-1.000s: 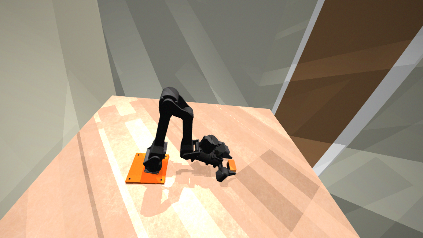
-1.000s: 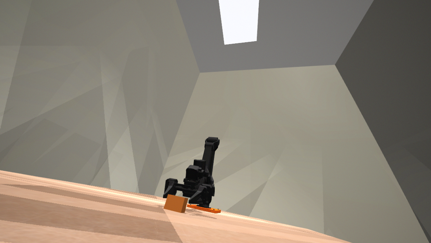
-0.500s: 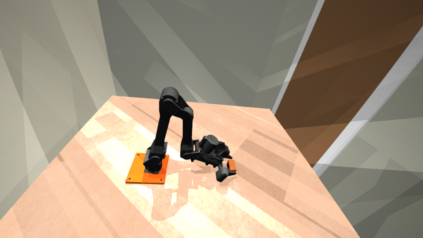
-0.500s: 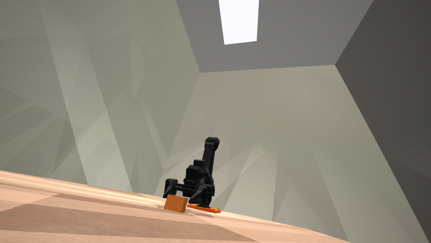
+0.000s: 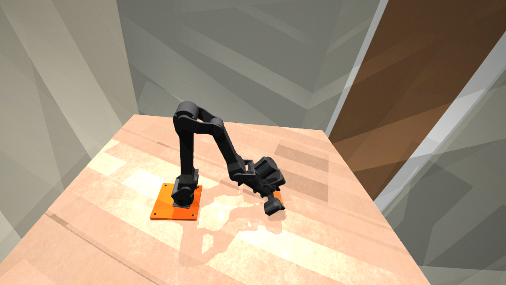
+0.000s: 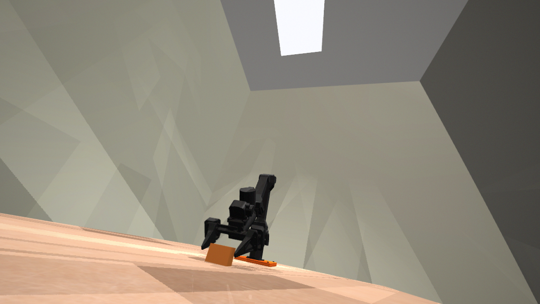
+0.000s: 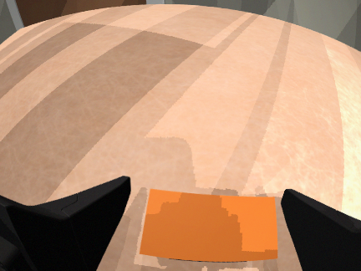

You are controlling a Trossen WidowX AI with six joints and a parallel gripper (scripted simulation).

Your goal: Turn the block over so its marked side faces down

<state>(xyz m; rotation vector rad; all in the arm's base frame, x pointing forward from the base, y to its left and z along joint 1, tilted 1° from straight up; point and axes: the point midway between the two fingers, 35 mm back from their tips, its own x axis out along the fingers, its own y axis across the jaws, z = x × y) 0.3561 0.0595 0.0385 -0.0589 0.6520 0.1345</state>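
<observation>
My gripper tip is now 30 mm past the orange block.
</observation>
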